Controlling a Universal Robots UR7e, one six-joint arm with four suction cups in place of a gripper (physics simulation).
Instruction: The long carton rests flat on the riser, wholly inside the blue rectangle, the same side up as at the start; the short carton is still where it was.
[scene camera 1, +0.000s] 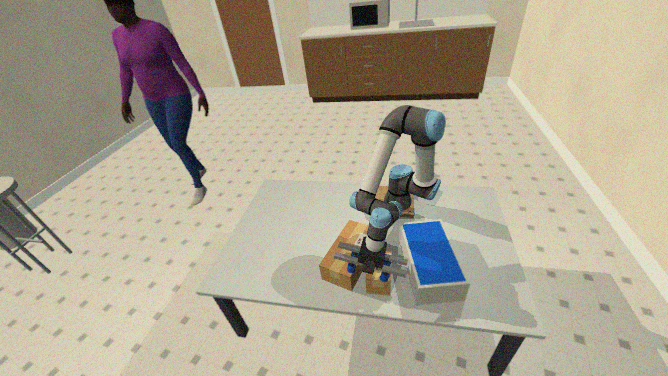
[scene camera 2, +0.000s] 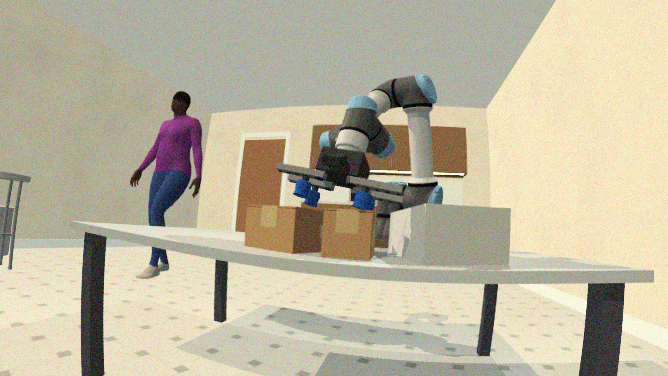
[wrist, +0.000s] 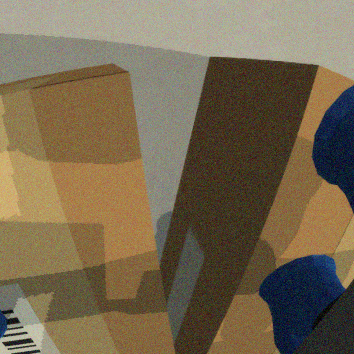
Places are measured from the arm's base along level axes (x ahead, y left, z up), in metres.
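Pixels of known places: hand at its tool point: (scene camera 2: 333, 206) (wrist: 125, 237); arm's base at its link origin: (scene camera 1: 397, 201) (scene camera 2: 387, 240).
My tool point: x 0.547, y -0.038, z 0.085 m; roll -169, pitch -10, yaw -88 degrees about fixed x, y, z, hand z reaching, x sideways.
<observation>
Ahead of a thing's pixels: the offset from my tool point to its top centre.
The long carton @(0.110 m back, 0.116 m right, 0.007 m down) (scene camera 1: 340, 270) (scene camera 2: 270, 230) (wrist: 220, 150) lies on the table, its barcode label partly hidden in scene camera 1. The short carton @(0.035 m back, 0.037 m left, 0.007 m down) (scene camera 1: 378, 287) (scene camera 2: 345, 245) (wrist: 115, 200) stands close at its right, angled to it, with a narrow gap in the wrist view. My gripper (scene camera 1: 369, 272) (scene camera 2: 334, 198) is low over both; the right cups meet the short carton's top and appear shut on it, though the contact is partly hidden. The left cups are just above the long carton. The white riser @(0.154 m back, 0.241 m left, 0.009 m up) (scene camera 1: 442, 293) (scene camera 2: 465, 237) bears the blue rectangle @(0.154 m back, 0.241 m left, 0.009 m up) (scene camera 1: 435, 252), with no carton on it.
A brown wooden object (scene camera 1: 409, 209) lies behind, partly hidden by the arm. The riser stands close to the right of the short carton. A person (scene camera 1: 155, 65) (scene camera 2: 175, 150) is beyond the table at the left. A stool (scene camera 1: 25, 225) stands at the far left.
</observation>
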